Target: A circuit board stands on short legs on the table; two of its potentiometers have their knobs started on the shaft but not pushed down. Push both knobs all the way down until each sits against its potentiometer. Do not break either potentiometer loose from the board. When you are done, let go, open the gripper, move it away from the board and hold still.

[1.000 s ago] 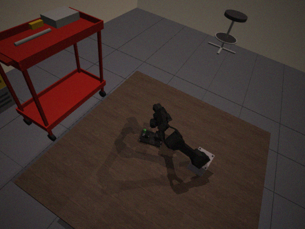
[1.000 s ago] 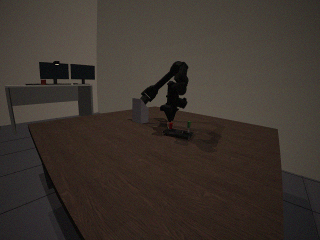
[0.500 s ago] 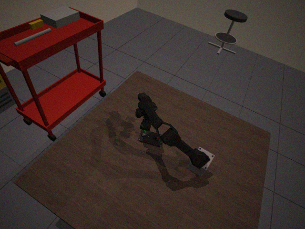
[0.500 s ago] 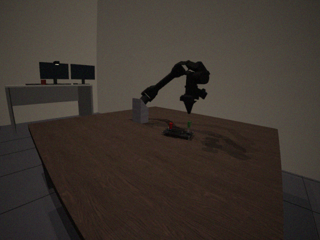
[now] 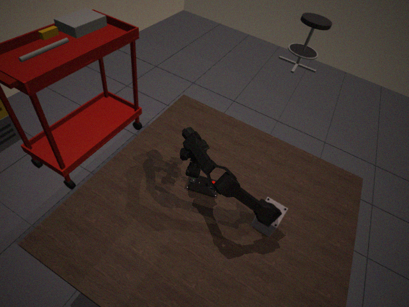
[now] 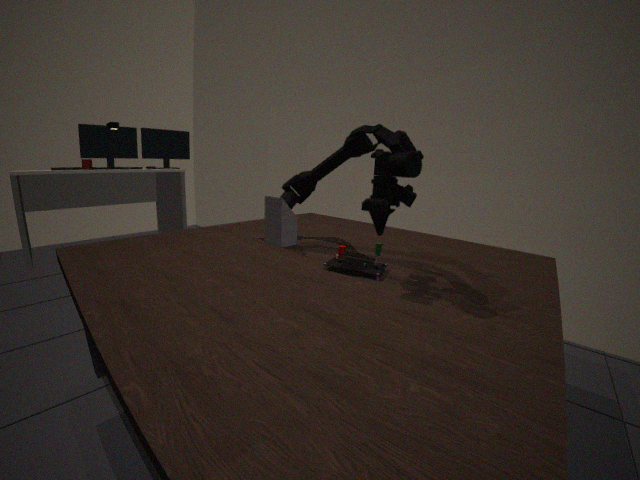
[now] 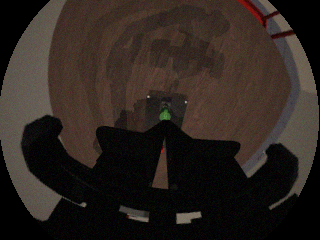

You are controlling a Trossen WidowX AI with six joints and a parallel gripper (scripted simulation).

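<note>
Right now the green knob is 4 cm below my gripper tip. Round my gripper tip: red knob (10 cm behind, 6 cm below, 4 cm to the right).
</note>
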